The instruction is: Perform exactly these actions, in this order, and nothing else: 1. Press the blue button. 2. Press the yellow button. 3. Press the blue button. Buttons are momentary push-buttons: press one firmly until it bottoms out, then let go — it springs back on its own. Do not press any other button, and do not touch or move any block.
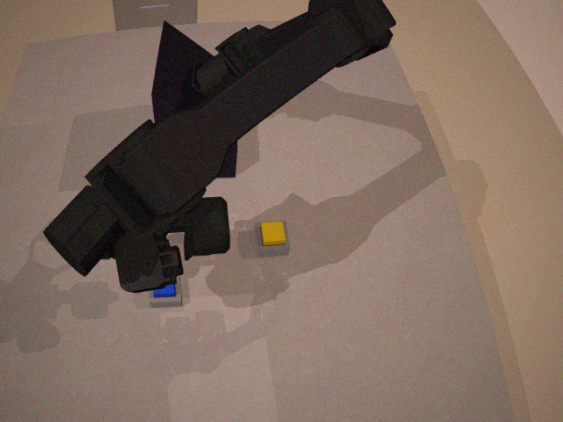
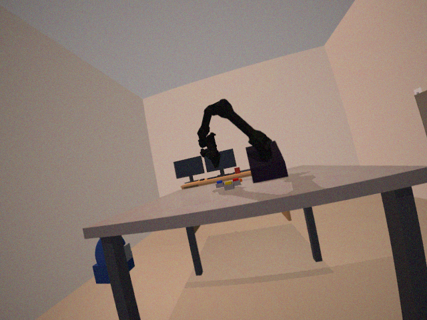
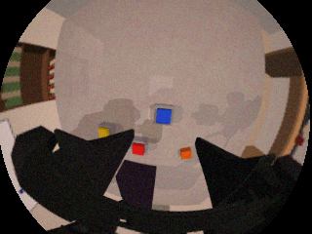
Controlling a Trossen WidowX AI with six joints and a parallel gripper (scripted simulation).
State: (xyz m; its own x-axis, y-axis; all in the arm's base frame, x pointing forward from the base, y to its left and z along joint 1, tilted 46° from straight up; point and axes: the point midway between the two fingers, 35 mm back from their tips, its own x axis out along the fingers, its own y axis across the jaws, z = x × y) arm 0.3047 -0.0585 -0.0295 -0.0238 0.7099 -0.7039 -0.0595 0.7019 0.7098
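Now: the blue button 9 cm below my gripper tip. From my gripper tip the other things lie so: yellow button: 8 cm behind, 17 cm to the left, 9 cm below; then orange block: 11 cm behind, 9 cm to the right, 12 cm below; then red button: 11 cm behind, 5 cm to the left, 9 cm below.
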